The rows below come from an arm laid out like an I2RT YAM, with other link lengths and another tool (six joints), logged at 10 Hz.
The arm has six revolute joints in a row. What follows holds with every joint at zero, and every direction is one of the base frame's.
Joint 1 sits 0.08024 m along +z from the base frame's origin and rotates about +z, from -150 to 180 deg.
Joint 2 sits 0.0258 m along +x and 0.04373 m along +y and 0.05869 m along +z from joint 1 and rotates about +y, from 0 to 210 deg.
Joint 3 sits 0.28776 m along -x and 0.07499 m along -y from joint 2 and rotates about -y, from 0 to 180 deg.
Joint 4 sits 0.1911 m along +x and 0.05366 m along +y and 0.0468 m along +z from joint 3 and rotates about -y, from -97 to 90 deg.
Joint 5 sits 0.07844 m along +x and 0.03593 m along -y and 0.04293 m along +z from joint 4 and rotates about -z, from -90 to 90 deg.
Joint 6 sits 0.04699 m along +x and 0.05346 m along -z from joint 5 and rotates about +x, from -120 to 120 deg.
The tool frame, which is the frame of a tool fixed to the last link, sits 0.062 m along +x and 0.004 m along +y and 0.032 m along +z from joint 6; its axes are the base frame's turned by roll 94.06, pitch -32.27 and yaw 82.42 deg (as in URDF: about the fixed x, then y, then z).
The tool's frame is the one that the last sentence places.
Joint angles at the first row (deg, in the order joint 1, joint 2, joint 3, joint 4, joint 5, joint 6):
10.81 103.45 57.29 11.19 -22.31 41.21
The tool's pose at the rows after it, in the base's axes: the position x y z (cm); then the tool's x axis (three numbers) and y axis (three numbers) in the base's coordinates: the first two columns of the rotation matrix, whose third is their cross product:
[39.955, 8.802, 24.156, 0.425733, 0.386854, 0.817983, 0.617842, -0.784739, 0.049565]
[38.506, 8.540, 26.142, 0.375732, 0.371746, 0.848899, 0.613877, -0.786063, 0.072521]
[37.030, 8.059, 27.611, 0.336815, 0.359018, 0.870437, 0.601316, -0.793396, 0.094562]
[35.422, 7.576, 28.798, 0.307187, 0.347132, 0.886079, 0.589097, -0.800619, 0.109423]
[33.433, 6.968, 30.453, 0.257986, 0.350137, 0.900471, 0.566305, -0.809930, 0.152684]
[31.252, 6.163, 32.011, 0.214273, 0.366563, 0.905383, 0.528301, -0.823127, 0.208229]
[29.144, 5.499, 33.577, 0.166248, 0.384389, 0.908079, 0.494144, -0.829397, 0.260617]
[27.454, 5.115, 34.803, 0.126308, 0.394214, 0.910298, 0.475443, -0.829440, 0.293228]
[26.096, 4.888, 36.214, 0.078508, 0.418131, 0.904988, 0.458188, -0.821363, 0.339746]
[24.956, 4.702, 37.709, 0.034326, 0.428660, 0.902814, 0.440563, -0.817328, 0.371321]
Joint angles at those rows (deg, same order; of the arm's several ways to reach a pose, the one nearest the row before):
10.81 99.12 55.15 12.79 -22.52 41.22
10.81 94.48 52.57 14.44 -22.68 41.57
10.63 90.18 49.85 15.88 -22.32 41.83
10.48 85.81 47.25 16.47 -21.96 42.17
10.46 80.15 44.79 16.39 -20.60 41.38
10.46 73.93 42.82 14.81 -18.15 39.82
10.46 68.00 41.71 12.77 -16.32 38.12
10.46 63.43 41.33 10.79 -15.69 37.03
10.46 59.83 42.14 8.53 -15.29 34.96
10.46 56.97 43.51 6.62 -15.12 33.76

